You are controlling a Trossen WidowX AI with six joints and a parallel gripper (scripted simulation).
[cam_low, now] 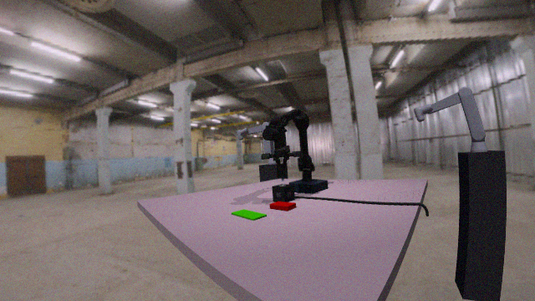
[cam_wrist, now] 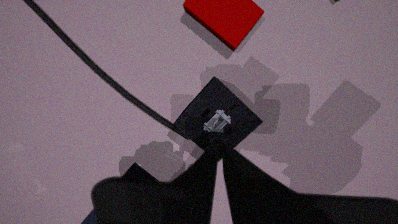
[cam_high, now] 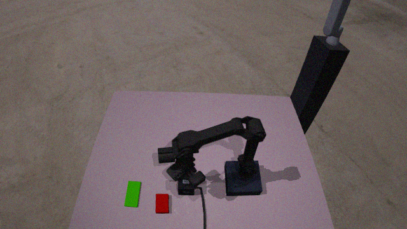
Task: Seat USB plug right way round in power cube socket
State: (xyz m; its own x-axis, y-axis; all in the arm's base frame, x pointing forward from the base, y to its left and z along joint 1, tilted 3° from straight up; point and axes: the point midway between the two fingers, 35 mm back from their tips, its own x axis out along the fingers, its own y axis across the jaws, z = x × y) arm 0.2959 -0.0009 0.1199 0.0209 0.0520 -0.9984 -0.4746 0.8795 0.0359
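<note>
Right now my gripper tip is 20 mm above the dark USB plug. The rest, counted from my gripper tip: metal-rimmed socket: 70 mm below; red pad: 130 mm below, 130 mm ahead, 70 mm to the left; green pad: 270 mm ahead, 130 mm below.
</note>
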